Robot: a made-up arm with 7 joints. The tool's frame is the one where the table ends. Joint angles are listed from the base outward.
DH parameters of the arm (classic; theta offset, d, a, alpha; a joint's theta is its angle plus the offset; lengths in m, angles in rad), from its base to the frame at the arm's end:
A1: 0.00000 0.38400 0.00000 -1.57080
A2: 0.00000 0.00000 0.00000 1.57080
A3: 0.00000 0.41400 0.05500 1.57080
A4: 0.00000 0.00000 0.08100 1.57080
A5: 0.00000 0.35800 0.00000 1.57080
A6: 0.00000 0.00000 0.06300 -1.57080
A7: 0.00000 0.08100 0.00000 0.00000
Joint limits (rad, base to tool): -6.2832..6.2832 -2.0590..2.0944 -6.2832..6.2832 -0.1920..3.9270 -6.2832..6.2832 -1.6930..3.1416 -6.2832..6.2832
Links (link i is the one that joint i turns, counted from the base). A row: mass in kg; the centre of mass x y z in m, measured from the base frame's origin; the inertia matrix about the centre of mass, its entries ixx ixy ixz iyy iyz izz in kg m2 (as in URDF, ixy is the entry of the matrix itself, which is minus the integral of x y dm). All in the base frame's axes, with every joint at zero. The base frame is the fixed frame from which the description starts. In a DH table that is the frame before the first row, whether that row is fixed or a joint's. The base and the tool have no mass.
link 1: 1.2; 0.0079 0.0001 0.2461; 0.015 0 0 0.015 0 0.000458
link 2: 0.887; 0.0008 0.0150 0.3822; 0.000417 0 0 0.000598 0 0.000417
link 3: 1.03; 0.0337 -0.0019 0.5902; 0.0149 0 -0.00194 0.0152 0 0.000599
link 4: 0.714; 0.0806 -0.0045 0.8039; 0.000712 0 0 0.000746 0 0.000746
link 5: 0.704; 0.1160 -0.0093 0.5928; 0.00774 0 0 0.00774 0 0.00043
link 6: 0.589; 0.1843 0.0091 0.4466; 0.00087 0 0 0.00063 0 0.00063
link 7: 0.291; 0.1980 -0.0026 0.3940; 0.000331 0 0 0.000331 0 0.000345
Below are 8 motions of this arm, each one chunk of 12 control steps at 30 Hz.
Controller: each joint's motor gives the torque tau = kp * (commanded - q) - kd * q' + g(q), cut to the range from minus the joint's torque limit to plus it. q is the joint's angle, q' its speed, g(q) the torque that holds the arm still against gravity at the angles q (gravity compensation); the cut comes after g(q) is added. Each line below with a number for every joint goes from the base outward.
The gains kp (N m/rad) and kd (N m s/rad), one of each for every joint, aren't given. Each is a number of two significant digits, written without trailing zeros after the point. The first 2 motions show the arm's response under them.
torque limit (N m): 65 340 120 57 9.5 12 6.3
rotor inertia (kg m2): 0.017 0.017 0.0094 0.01 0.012 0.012 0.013
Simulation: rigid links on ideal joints. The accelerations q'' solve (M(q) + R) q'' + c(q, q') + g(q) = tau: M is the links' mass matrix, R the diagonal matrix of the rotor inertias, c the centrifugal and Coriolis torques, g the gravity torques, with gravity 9.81 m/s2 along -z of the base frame. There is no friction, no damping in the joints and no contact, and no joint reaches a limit. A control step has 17 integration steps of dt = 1/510 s. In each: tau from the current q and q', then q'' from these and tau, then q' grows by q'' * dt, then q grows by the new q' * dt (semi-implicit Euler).
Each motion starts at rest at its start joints. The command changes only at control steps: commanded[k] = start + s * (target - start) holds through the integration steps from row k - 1 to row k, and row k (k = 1, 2, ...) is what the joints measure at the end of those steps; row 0 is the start. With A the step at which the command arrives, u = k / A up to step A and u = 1 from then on. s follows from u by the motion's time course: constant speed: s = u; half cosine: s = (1 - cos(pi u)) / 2; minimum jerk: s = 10 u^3 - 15 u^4 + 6 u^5; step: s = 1 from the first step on.
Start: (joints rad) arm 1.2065 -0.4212 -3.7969 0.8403 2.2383 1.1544 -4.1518
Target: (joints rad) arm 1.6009 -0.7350 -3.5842 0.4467 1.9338 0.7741 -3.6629
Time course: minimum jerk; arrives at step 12
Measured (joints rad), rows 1 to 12:
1: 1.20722 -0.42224 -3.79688 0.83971 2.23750 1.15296 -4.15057
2: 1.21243 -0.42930 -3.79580 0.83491 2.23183 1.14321 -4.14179
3: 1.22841 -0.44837 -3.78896 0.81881 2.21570 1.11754 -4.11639
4: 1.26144 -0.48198 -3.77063 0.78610 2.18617 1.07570 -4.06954
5: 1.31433 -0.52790 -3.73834 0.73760 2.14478 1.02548 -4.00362
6: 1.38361 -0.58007 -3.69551 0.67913 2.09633 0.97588 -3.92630
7: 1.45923 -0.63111 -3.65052 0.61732 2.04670 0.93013 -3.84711
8: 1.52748 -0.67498 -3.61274 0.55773 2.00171 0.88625 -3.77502
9: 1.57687 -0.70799 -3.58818 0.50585 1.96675 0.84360 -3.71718
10: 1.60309 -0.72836 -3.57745 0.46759 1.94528 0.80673 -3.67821
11: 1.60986 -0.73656 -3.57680 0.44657 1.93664 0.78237 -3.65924
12: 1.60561 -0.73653 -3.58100 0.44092 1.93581 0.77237 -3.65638
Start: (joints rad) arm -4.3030 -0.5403 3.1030 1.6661 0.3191 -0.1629 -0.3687
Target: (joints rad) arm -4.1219 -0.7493 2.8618 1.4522 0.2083 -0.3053 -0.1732
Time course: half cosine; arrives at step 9
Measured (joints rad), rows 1 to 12:
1: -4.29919 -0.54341 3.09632 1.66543 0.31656 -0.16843 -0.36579
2: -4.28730 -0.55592 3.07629 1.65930 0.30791 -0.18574 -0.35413
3: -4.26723 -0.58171 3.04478 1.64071 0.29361 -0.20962 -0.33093
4: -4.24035 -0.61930 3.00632 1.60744 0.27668 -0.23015 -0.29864
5: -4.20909 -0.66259 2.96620 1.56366 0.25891 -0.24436 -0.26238
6: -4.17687 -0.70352 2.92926 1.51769 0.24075 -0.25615 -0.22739
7: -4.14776 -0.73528 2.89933 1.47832 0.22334 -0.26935 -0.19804
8: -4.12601 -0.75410 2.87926 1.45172 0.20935 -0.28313 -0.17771
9: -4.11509 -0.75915 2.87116 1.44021 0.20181 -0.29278 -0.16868
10: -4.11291 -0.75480 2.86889 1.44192 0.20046 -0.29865 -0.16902
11: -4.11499 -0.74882 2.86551 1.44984 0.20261 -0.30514 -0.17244
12: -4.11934 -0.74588 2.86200 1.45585 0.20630 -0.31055 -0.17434
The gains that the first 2 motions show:
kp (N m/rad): 330 1000 330 240 21 25 17
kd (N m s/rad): 7.2 16 6.4 7.4 0.47 0.56 0.41
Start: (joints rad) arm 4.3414 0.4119 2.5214 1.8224 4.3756 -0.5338 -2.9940
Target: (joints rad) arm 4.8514 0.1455 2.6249 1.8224 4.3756 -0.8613 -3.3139
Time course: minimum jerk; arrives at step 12
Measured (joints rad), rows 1 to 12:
1: 4.34303 0.41129 2.52125 1.82301 4.37566 -0.53537 -2.99482
2: 4.35366 0.40684 2.52105 1.82622 4.37631 -0.54541 -3.00066
3: 4.38121 0.39350 2.52350 1.83129 4.37854 -0.56969 -3.01742
4: 4.42972 0.36745 2.53140 1.83476 4.38149 -0.60643 -3.04811
5: 4.49730 0.32874 2.54528 1.83353 4.38244 -0.64891 -3.09110
6: 4.57683 0.28169 2.56402 1.82738 4.37957 -0.69162 -3.14154
7: 4.65903 0.23339 2.58546 1.81895 4.37427 -0.73252 -3.19338
8: 4.73476 0.19104 2.60654 1.81166 4.37002 -0.77069 -3.24074
9: 4.79606 0.15982 2.62384 1.80769 4.36919 -0.80383 -3.27871
10: 4.83719 0.14186 2.63463 1.80740 4.37136 -0.82867 -3.30406
11: 4.85642 0.13626 2.63764 1.80990 4.37436 -0.84366 -3.31616
12: 4.85821 0.13932 2.63373 1.81422 4.37624 -0.85154 -3.31780

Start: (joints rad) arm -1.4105 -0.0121 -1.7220 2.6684 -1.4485 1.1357 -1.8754
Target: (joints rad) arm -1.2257 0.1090 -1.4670 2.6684 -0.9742 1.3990 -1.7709
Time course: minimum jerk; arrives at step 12
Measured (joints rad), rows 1 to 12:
1: -1.40994 -0.01194 -1.72111 2.66837 -1.44727 1.13711 -1.87515
2: -1.40627 -0.01051 -1.71543 2.66814 -1.43839 1.14604 -1.87332
3: -1.39657 -0.00518 -1.70109 2.66756 -1.41274 1.16718 -1.86797
4: -1.37921 0.00633 -1.67635 2.66681 -1.36600 1.19838 -1.85799
5: -1.35466 0.02426 -1.64217 2.66614 -1.30107 1.23377 -1.84384
6: -1.32534 0.04650 -1.60197 2.66571 -1.22547 1.26887 -1.82721
7: -1.29483 0.06954 -1.56058 2.66563 -1.14809 1.30192 -1.81020
8: -1.26689 0.08985 -1.52304 2.66597 -1.07752 1.33201 -1.79478
9: -1.24465 0.10487 -1.49347 2.66666 -1.02115 1.35742 -1.78247
10: -1.23008 0.11346 -1.47426 2.66743 -0.98397 1.37594 -1.77425
11: -1.22348 0.11586 -1.46555 2.66801 -0.96714 1.38670 -1.77030
12: -1.22304 0.11355 -1.46466 2.66832 -0.96639 1.39204 -1.76972

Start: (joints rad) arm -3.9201 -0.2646 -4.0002 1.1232 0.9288 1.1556 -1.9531
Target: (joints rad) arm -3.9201 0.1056 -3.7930 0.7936 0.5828 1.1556 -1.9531
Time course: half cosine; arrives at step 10
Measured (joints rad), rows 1 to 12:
1: -3.91985 -0.25691 -3.99539 1.11725 0.92453 1.15478 -1.95306
2: -3.91868 -0.23174 -3.98125 1.09876 0.90681 1.15456 -1.95296
3: -3.91720 -0.18971 -3.95921 1.06841 0.87120 1.15574 -1.95292
4: -3.91690 -0.13657 -3.93170 1.02839 0.82182 1.15589 -1.95300
5: -3.91788 -0.07810 -3.90122 0.98123 0.76599 1.15479 -1.95311
6: -3.91928 -0.01992 -3.87025 0.93111 0.71000 1.15415 -1.95316
7: -3.92017 0.03230 -3.84128 0.88317 0.65878 1.15497 -1.95316
8: -3.92020 0.07341 -3.81702 0.84232 0.61676 1.15708 -1.95320
9: -3.91972 0.09943 -3.80026 0.81265 0.58801 1.15973 -1.95331
10: -3.91937 0.10796 -3.79321 0.79721 0.57565 1.16198 -1.95341
11: -3.91934 0.10599 -3.79239 0.79235 0.57708 1.16144 -1.95334
12: -3.91934 0.10451 -3.79237 0.79141 0.58250 1.15883 -1.95309

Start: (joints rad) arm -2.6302 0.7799 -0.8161 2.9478 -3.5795 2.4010 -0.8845
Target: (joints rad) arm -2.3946 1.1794 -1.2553 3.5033 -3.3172 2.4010 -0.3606
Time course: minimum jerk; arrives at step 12
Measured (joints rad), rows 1 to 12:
1: -2.63031 0.78114 -0.81803 2.94981 -3.57743 2.40061 -0.88319
2: -2.63002 0.78955 -0.82977 2.96213 -3.56474 2.39851 -0.87383
3: -2.62522 0.81235 -0.85680 2.99094 -3.53674 2.39468 -0.84679
4: -2.61066 0.85336 -0.90005 3.03762 -3.49966 2.38975 -0.79696
5: -2.58386 0.91097 -0.95721 3.10022 -3.46416 2.38456 -0.72671
6: -2.54620 0.97866 -1.02373 3.17493 -3.43638 2.38056 -0.64387
7: -2.50143 1.04721 -1.09312 3.25650 -3.41576 2.38009 -0.55848
8: -2.45419 1.10748 -1.15763 3.33829 -3.39855 2.38530 -0.48039
9: -2.40953 1.15265 -1.20971 3.41247 -3.38209 2.39619 -0.41782
10: -2.37299 1.17932 -1.24406 3.47122 -3.36625 2.40974 -0.37612
11: -2.35007 1.18801 -1.25948 3.50893 -3.35167 2.42092 -0.35640
12: -2.34444 1.18390 -1.26036 3.52519 -3.33664 2.42475 -0.35401

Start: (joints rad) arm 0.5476 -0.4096 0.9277 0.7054 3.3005 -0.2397 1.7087
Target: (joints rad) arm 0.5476 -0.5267 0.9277 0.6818 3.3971 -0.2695 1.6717
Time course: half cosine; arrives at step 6
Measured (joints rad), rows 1 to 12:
1: 0.54594 -0.41623 0.92601 0.70399 3.30427 -0.23934 1.70744
2: 0.54353 -0.43641 0.92345 0.70015 3.31613 -0.24118 1.70272
3: 0.54403 -0.46659 0.92389 0.69512 3.33693 -0.24875 1.69403
4: 0.54754 -0.49802 0.92745 0.69033 3.36443 -0.26035 1.68346
5: 0.55159 -0.52147 0.93141 0.68657 3.39061 -0.27094 1.67442
6: 0.55395 -0.53024 0.93356 0.68450 3.40534 -0.27635 1.66982
7: 0.55218 -0.52874 0.93179 0.68338 3.40670 -0.27502 1.66966
8: 0.54782 -0.52632 0.92767 0.68219 3.40047 -0.27013 1.67124
9: 0.54555 -0.52563 0.92566 0.68132 3.39391 -0.26713 1.67226
10: 0.54608 -0.52613 0.92634 0.68116 3.39247 -0.26752 1.67221
11: 0.54749 -0.52679 0.92771 0.68153 3.39535 -0.26926 1.67177
12: 0.54823 -0.52703 0.92834 0.68191 3.39833 -0.27027 1.67153

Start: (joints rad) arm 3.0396 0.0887 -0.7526 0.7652 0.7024 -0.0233 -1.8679
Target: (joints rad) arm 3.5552 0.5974 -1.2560 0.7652 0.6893 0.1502 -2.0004
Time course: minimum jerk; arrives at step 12
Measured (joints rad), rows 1 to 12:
1: 3.04127 0.09080 -0.75520 0.76560 0.70227 -0.02366 -1.86823
2: 3.05189 0.10423 -0.77074 0.76750 0.70192 -0.02441 -1.87056
3: 3.07852 0.13743 -0.80516 0.76973 0.70272 -0.01974 -1.87730
4: 3.12507 0.19188 -0.85726 0.77017 0.70498 -0.00273 -1.88978
5: 3.19072 0.26315 -0.92207 0.76837 0.70642 0.02664 -1.90743
6: 3.26997 0.34334 -0.99353 0.76560 0.70458 0.06176 -1.92839
7: 3.35410 0.42318 -1.06536 0.76348 0.69932 0.09478 -1.95017
8: 3.43307 0.49385 -1.13103 0.76299 0.69260 0.12039 -1.97021
9: 3.49775 0.54837 -1.18421 0.76413 0.68671 0.13670 -1.98632
10: 3.54185 0.58288 -1.22047 0.76610 0.68276 0.14461 -1.99706
11: 3.56340 0.59788 -1.23949 0.76778 0.68079 0.14684 -2.00213
12: 3.56631 0.59946 -1.24710 0.76834 0.68079 0.14691 -2.00271

